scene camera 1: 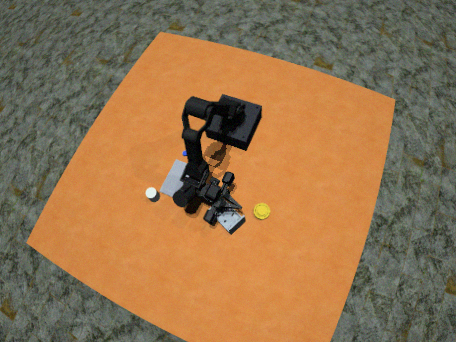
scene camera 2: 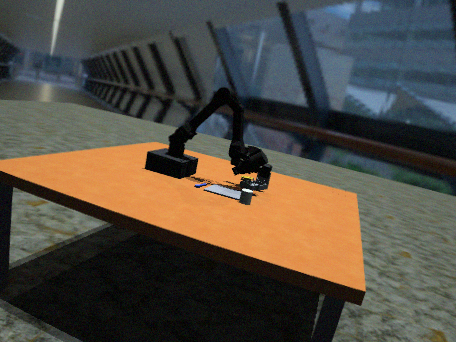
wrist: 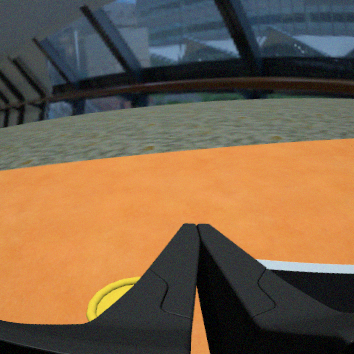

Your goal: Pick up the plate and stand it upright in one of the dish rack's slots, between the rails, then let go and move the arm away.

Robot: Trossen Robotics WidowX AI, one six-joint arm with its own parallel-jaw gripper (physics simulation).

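Note:
The yellow round plate (scene camera 1: 262,211) (scene camera 2: 246,178) (wrist: 111,298) lies flat on the orange table, apart from the rack, with the left finger covering part of it in the wrist view. The dish rack (scene camera 1: 231,225) (wrist: 320,267), light grey with a dark side, stands beside the plate, partly under the gripper; its slots and rails cannot be made out. My gripper (scene camera 1: 241,207) (wrist: 194,235) is shut and empty, its fingertips together, between the plate and part of the rack in scene camera 1. In scene camera 2 the fingertips are not distinct.
A flat grey panel (scene camera 1: 174,178) (scene camera 2: 222,191) lies beside the arm. A white-topped grey cylinder (scene camera 1: 151,193) (scene camera 2: 246,197) stands near it. A small blue object (scene camera 1: 185,153) (scene camera 2: 200,185) lies by the panel, partly hidden by the arm in scene camera 1. The black arm base (scene camera 1: 245,130) (scene camera 2: 171,164) stands behind.

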